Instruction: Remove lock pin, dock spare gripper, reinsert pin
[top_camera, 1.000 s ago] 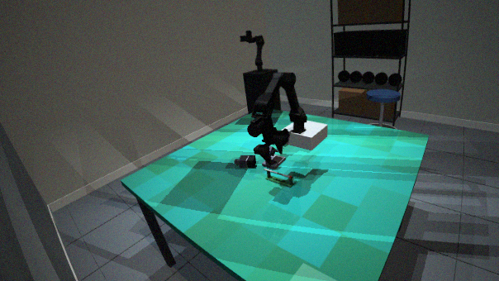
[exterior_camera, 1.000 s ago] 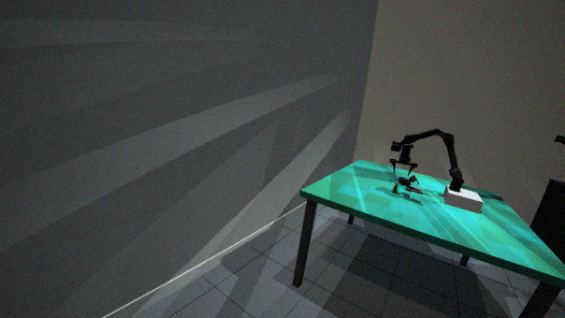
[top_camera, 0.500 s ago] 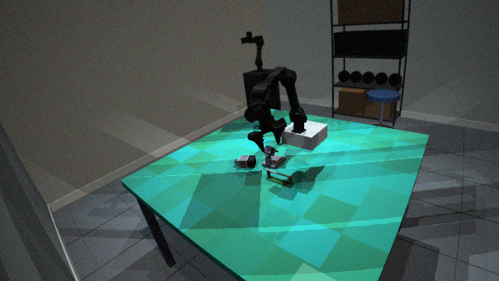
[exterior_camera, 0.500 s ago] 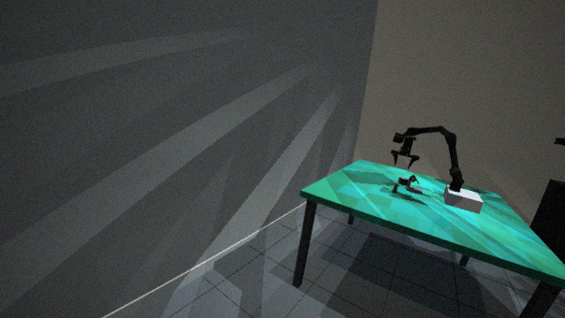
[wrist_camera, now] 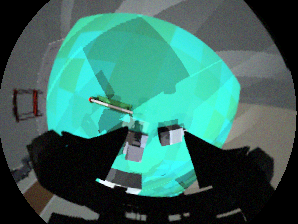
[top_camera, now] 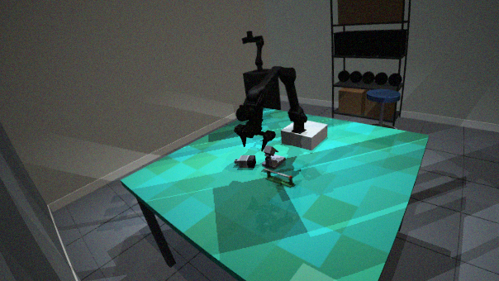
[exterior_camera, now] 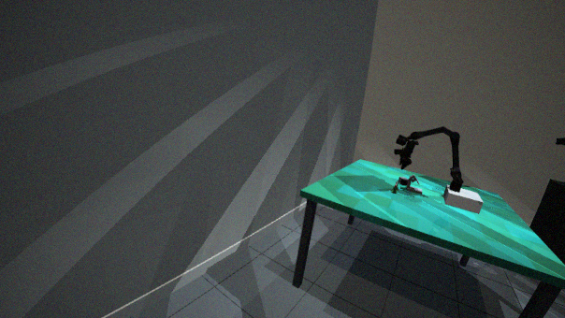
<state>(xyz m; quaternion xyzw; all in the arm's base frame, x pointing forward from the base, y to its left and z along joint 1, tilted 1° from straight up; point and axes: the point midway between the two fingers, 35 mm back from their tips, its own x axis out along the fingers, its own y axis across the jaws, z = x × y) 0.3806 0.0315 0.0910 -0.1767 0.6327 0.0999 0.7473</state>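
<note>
My gripper tip is 12 cm above the spare gripper, 11 cm to the left of it and 2 cm past it. The rest, counted from my gripper tip: olive mount: 13 cm to the left, 12 cm below, 2 cm behind; grey mount: 11 cm behind, 9 cm below.
</note>
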